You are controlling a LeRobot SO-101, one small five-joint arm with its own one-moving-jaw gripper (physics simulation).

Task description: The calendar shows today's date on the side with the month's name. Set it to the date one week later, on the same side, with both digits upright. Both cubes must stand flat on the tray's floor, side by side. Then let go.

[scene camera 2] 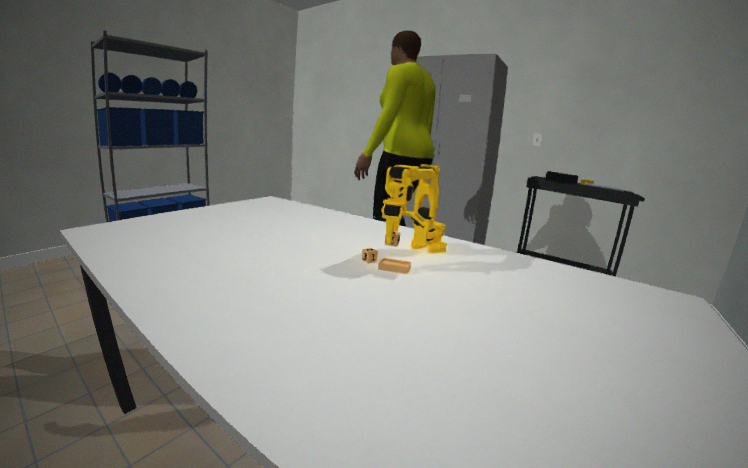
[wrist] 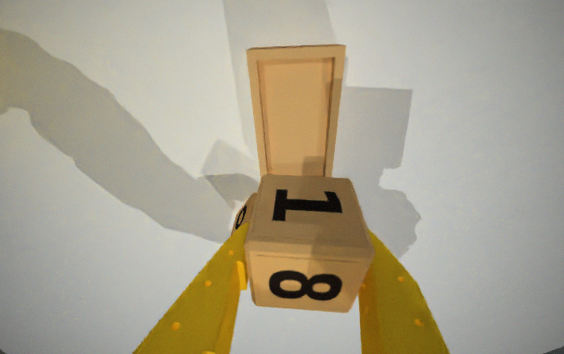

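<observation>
My gripper [scene camera 2: 391, 236] [wrist: 308, 231] is shut on a wooden cube [scene camera 2: 395, 239] [wrist: 310, 250] and holds it above the table, on the robot's side of the tray. In the wrist view this cube shows a 1 and an 8, both turned sideways; its other faces are hidden. The wooden tray [scene camera 2: 393, 268] [wrist: 296, 53] lies empty on the table. The other cube [scene camera 2: 369, 255] [wrist: 241, 215] sits on the table beside the tray, outside it. It shows a 3 and a 1 in the scene view, and a 0 in the wrist view, where the held cube and a jaw partly hide it.
The white table [scene camera 2: 386, 353] carries the yellow arm [scene camera 2: 424, 198], whose base stands behind the tray. Shadows of the arm and held cube fall around the tray. A person [scene camera 2: 409, 110] stands behind the table near a grey cabinet [scene camera 2: 468, 132]. A shelf rack [scene camera 2: 151, 48] stands farther back.
</observation>
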